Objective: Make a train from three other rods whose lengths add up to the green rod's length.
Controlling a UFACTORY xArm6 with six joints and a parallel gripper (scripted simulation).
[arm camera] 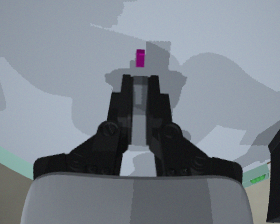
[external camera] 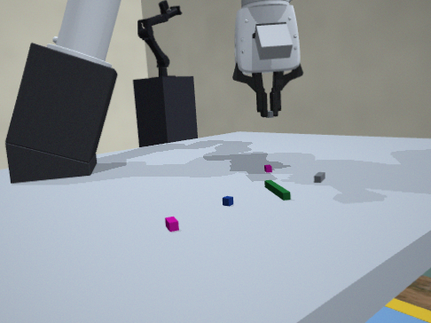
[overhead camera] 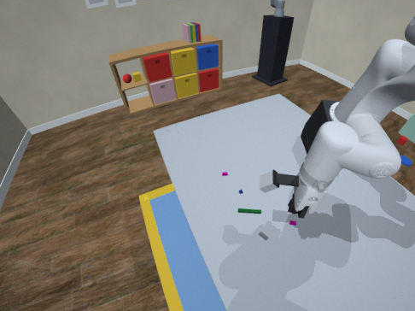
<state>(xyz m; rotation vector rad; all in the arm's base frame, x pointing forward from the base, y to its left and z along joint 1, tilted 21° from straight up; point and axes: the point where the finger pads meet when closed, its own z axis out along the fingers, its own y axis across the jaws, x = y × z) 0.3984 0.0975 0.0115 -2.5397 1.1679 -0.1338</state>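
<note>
Now: the green rod 7 cm ahead of my hand, 10 cm to the right of it and 11 cm below it. Round my hand: blue rod (5 cm ahead, 18 cm to the right, 11 cm below).
</note>
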